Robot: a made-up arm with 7 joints. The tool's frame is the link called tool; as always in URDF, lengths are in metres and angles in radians. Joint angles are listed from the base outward.
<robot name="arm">
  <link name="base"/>
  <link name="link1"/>
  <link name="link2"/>
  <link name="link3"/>
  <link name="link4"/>
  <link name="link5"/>
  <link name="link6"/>
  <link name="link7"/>
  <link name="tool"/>
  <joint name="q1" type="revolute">
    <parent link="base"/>
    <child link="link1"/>
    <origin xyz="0 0 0" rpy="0 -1.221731 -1.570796"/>
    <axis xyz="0 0 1"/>
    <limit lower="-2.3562" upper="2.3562"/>
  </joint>
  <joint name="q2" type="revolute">
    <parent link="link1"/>
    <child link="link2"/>
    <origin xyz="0 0 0" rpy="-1.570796 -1.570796 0"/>
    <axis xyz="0 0 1"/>
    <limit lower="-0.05" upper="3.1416"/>
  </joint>
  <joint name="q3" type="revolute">
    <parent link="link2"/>
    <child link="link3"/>
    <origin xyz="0 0 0" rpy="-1.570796 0 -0.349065"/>
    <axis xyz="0 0 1"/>
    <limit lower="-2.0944" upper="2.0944"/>
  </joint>
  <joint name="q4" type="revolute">
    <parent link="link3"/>
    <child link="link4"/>
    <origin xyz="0 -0.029 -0.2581" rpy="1.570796 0 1.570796"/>
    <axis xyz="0 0 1"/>
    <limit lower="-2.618" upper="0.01"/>
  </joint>
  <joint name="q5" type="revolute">
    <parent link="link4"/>
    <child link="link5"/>
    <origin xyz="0.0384 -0.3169 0" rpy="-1.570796 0 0"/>
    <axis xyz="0 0 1"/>
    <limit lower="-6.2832" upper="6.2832"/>
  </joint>
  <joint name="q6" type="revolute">
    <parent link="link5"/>
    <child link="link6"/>
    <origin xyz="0 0 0" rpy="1.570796 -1.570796 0"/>
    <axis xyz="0 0 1"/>
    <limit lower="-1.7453" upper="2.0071"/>
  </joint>
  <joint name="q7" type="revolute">
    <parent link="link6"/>
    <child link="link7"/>
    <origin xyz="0 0 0" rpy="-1.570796 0 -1.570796"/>
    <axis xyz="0 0 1"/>
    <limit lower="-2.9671" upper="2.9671"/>
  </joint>
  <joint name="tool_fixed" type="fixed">
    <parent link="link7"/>
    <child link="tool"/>
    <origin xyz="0 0 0" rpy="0 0 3.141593"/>
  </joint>
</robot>
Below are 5 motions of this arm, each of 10 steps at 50 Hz.
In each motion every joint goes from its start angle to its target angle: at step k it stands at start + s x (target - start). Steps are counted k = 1, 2, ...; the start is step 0. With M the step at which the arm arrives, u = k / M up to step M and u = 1 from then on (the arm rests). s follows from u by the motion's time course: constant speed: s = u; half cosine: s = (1 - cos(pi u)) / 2; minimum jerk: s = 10 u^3 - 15 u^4 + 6 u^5.
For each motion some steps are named. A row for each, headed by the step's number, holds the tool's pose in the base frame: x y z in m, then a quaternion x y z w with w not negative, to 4 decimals.
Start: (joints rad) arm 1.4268 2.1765 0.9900 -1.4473 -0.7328 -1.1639 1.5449
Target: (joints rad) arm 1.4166 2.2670 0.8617 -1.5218 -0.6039 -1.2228 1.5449
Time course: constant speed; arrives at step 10
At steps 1, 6, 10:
1: 0.3825 0.2790 -0.0431 -0.1317 -0.1029 -0.6310 0.7576
6: 0.3832 0.2622 -0.0679 -0.1881 -0.0765 -0.6304 0.7493
10: 0.3816 0.2495 -0.0871 -0.2319 -0.0542 -0.6265 0.7421

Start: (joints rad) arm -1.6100 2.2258 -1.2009 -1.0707 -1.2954 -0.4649 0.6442
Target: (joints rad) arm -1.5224 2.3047 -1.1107 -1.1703 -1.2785 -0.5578 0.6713
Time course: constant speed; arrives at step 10
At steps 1, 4, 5, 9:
1: 0.1172 0.4346 0.2764 0.7490 -0.0753 -0.4954 0.4335
4: 0.1125 0.4286 0.2808 0.7422 -0.0761 -0.5052 0.4338
5: 0.1110 0.4265 0.2824 0.7399 -0.0762 -0.5085 0.4339
9: 0.1053 0.4175 0.2888 0.7306 -0.0757 -0.5219 0.4337

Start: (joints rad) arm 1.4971 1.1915 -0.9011 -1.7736 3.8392 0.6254 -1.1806
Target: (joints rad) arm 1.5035 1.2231 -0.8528 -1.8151 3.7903 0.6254 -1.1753
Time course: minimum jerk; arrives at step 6
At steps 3, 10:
3: -0.3324 0.0805 -0.2321 -0.2055 0.1082 0.8352 0.4986
10: -0.3240 0.0860 -0.2346 -0.2181 0.1049 0.8251 0.5106

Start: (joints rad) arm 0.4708 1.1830 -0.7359 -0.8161 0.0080 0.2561 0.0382
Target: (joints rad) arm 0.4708 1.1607 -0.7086 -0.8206 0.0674 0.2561 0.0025
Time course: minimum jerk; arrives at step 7
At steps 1, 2, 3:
1: -0.0517 0.4163 -0.3629 0.3166 0.1808 -0.4270 0.8275
2: -0.0513 0.4156 -0.3638 0.3159 0.1792 -0.4245 0.8294
3: -0.0505 0.4142 -0.3653 0.3146 0.1763 -0.4199 0.8328

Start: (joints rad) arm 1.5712 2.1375 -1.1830 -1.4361 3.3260 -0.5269 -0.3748
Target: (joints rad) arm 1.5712 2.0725 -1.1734 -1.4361 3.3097 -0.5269 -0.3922
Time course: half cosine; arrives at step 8
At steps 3, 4, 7, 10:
3: -0.2399 0.4137 0.0137 0.7067 0.1601 0.3065 0.6172
4: -0.2445 0.4110 0.0121 0.7039 0.1640 0.3101 0.6176
7: -0.2556 0.4043 0.0082 0.6971 0.1731 0.3186 0.6185
10: -0.2565 0.4038 0.0079 0.6965 0.1738 0.3193 0.6186

